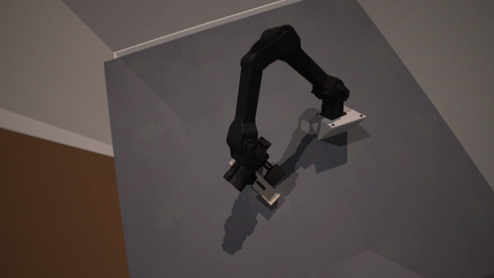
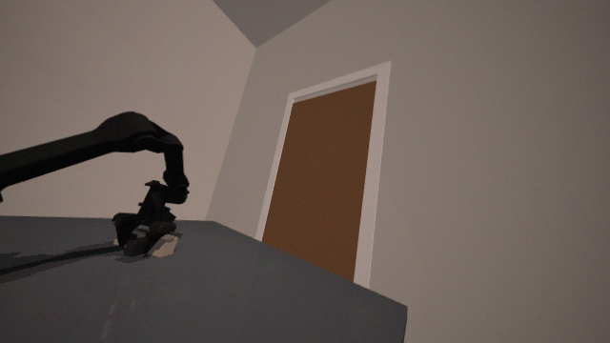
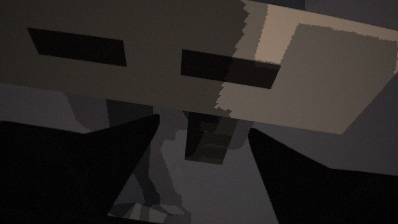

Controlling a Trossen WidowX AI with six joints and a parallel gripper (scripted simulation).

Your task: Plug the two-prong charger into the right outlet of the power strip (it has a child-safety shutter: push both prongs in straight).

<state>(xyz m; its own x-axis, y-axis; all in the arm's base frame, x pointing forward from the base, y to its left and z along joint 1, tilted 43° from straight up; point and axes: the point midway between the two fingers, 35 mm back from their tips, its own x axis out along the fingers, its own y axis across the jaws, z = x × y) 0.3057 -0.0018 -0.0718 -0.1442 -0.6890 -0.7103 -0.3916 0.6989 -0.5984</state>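
My gripper tip is 2 cm short of the dark two-prong charger, 1 cm to the right of it and 1 cm below it.
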